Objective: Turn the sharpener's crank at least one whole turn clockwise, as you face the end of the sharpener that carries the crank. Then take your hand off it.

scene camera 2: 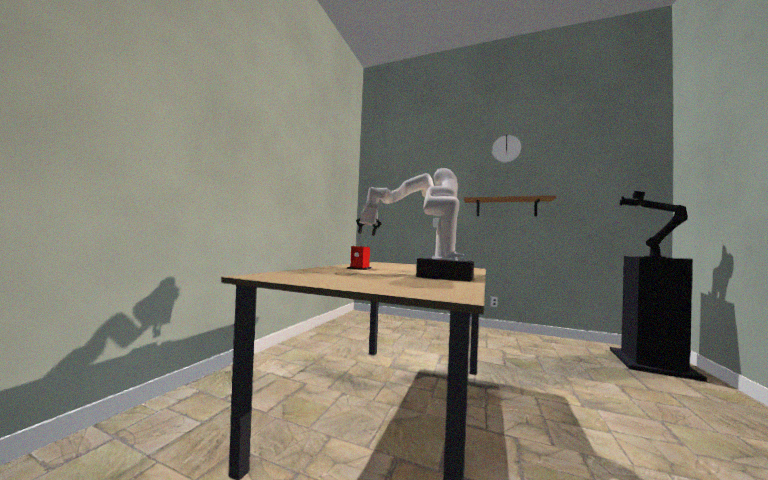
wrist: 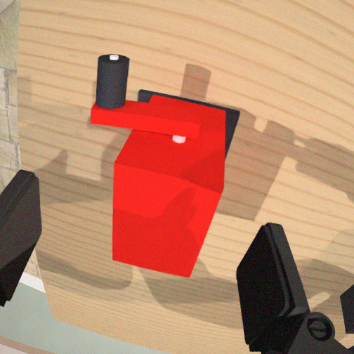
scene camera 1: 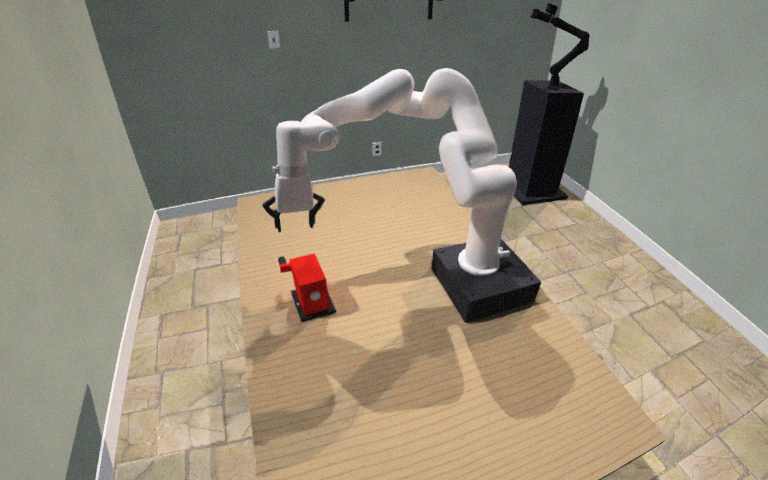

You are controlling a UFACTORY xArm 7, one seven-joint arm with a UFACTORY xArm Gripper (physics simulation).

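Where they show: gripper, fingertip midpoint: [scene camera 2: 366, 234] [scene camera 1: 295, 228]; arm's base, origin of the base link: [scene camera 2: 444, 259] [scene camera 1: 478, 262].
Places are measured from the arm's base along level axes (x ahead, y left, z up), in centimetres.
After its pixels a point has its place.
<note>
The red sharpener [scene camera 1: 308, 280] @[x 50.4, y 0.5, z 4.7 cm] [scene camera 2: 359, 257] @[x 47.8, y 1.2, z -1.4 cm] [wrist: 162, 225] stands upright on its black base plate [scene camera 1: 331, 309] @[x 45.3, y 1.2, z -7.3 cm] [wrist: 232, 131]. Its red crank arm [scene camera 1: 286, 267] [wrist: 145, 118] is at the end facing away from scene camera 1 and sticks out to the left there, near the height of the body's top. The black crank handle [scene camera 1: 282, 260] @[x 57.2, y -12.8, z 1.9 cm] [wrist: 112, 82] points away from the body. My gripper [scene camera 1: 295, 228] @[x 51.8, y -13.3, z 12.4 cm] [scene camera 2: 367, 232] @[x 51.8, y -13.3, z 12.4 cm] [wrist: 145, 227] is open and empty. It hangs above the sharpener, fingers pointing down, apart from the body, crank and handle. The crank does not show clearly in scene camera 2.
The wooden table [scene camera 1: 385, 209] @[x 17.0, y -46.3, z -8.1 cm] [scene camera 2: 294, 279] @[x 43.1, y 57.0, z -8.1 cm] carries the sharpener near its left edge in scene camera 1. My arm's black base block [scene camera 1: 504, 305] @[x -2.7, y 14.0, z -5.4 cm] [scene camera 2: 444, 268] @[x -3.0, y 13.9, z -3.3 cm] stands to the right. A black pedestal [scene camera 1: 542, 141] [scene camera 2: 656, 311] with a small black arm [scene camera 1: 583, 40] [scene camera 2: 682, 212] stands off the table.
</note>
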